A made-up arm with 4 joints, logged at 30 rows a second.
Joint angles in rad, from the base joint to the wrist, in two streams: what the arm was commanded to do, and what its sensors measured. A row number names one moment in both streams.
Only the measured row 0 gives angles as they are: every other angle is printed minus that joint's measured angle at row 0.
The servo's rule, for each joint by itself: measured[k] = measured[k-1] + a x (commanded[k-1-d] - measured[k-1]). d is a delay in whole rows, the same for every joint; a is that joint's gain. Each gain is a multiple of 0.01, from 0.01 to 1. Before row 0 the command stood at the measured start. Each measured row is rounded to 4 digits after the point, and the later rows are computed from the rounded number. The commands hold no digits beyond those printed.
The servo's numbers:
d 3
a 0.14 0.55 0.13 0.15
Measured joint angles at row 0:
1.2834 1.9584 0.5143 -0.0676
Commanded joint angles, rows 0 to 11:
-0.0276 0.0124 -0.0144 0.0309
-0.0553 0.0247 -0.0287 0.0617
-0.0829 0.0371 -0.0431 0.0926
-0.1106 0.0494 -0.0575 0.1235
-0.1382 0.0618 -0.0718 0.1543
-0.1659 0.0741 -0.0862 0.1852
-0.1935 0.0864 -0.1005 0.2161
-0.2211 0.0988 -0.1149 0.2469
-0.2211 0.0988 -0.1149 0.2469
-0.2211 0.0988 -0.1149 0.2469
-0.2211 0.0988 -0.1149 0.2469
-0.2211 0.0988 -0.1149 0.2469
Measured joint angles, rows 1 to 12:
0.0000 0.0000 0.0000 0.0000
0.0000 0.0000 0.0000 0.0000
0.0000 0.0000 0.0000 0.0000
-0.0039 0.0068 -0.0019 0.0046
-0.0111 0.0166 -0.0054 0.0132
-0.0212 0.0279 -0.0103 0.0251
-0.0337 0.0397 -0.0164 0.0399
-0.0483 0.0519 -0.0236 0.0571
-0.0648 0.0641 -0.0317 0.0763
-0.0828 0.0764 -0.0406 0.0973
-0.1022 0.0887 -0.0503 0.1197
-0.1188 0.0943 -0.0587 0.1388

